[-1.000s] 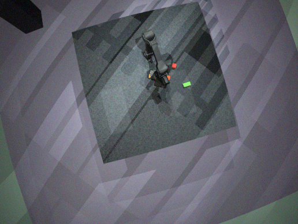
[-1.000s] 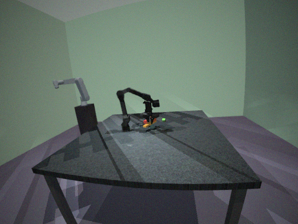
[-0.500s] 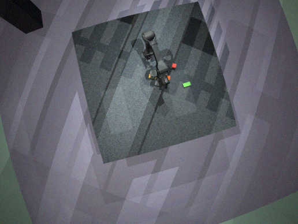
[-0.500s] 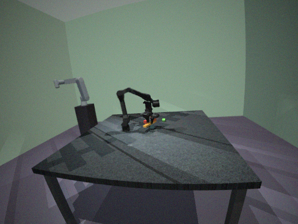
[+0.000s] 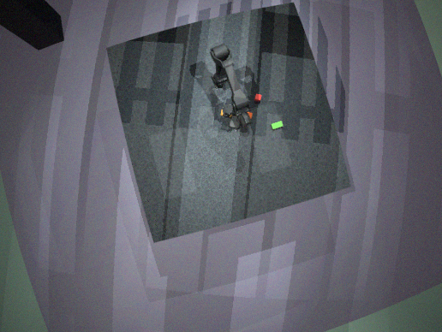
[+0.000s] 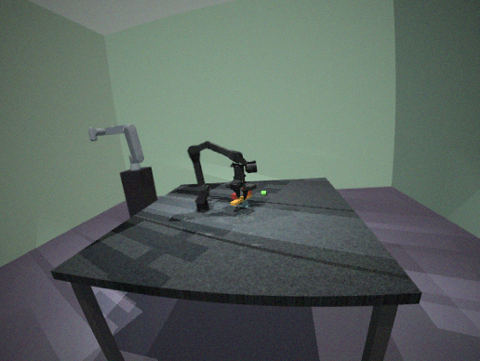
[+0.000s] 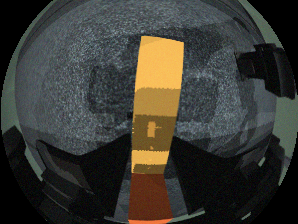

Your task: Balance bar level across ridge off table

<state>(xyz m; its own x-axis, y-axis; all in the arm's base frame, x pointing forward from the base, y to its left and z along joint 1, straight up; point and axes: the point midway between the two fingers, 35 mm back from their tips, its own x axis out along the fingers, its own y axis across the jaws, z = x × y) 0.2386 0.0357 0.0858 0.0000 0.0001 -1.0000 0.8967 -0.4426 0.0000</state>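
The ridge is 30 mm to the left of my gripper tip, 10 mm below it and 10 mm ahead of it. Also, from my gripper tip: green block 230 mm to the left, 110 mm ahead, 40 mm below; then red cube 170 mm to the left, 80 mm behind, 30 mm below.
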